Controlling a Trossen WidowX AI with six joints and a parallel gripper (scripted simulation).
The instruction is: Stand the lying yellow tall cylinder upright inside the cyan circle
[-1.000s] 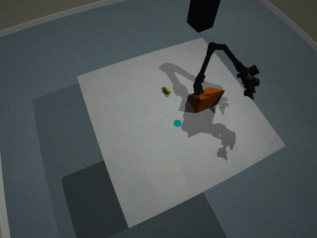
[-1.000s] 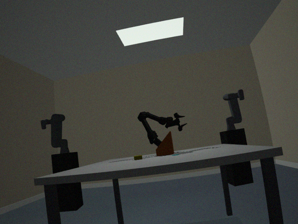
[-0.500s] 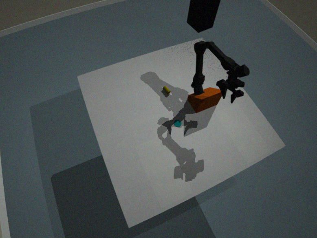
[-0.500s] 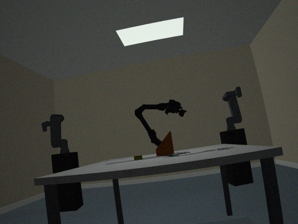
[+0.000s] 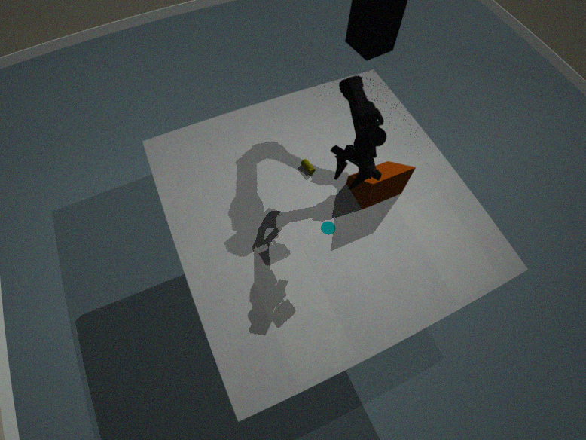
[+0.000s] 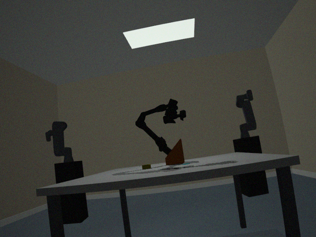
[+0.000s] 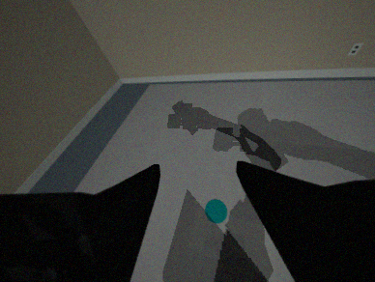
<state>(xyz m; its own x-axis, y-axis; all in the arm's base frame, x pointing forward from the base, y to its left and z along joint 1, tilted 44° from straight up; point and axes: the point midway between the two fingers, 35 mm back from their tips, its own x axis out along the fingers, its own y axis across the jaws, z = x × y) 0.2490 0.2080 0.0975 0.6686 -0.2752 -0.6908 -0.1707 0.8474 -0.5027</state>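
My gripper tip is 30 cm above the yellow cylinder, 29 cm to the left of it and 8 cm past it. From my gripper tip the other things lie so: cyan circle (32 cm below, 1 cm ahead).
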